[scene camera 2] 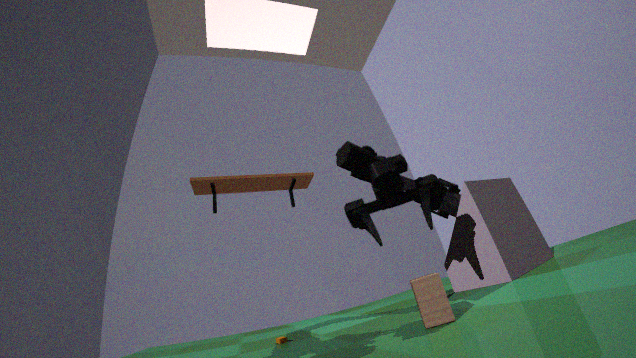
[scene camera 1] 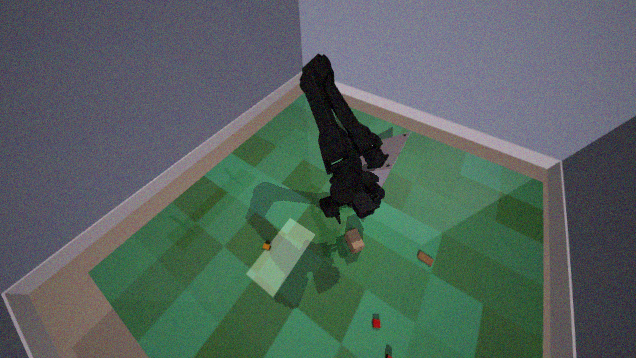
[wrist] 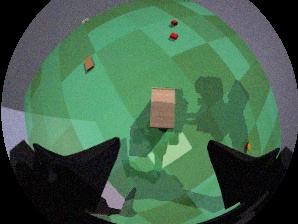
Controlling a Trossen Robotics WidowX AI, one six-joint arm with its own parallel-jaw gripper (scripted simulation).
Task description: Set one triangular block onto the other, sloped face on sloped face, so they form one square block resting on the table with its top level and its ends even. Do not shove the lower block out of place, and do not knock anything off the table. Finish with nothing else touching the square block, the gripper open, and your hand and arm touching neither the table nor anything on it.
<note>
My gripper (scene camera 2: 406,237) is open and holds nothing. Also in view: a triangular block (wrist: 162,115) and a triangular block (scene camera 2: 434,306).
My gripper shows as well in scene camera 1 (scene camera 1: 352,218) and in the wrist view (wrist: 166,144).
</note>
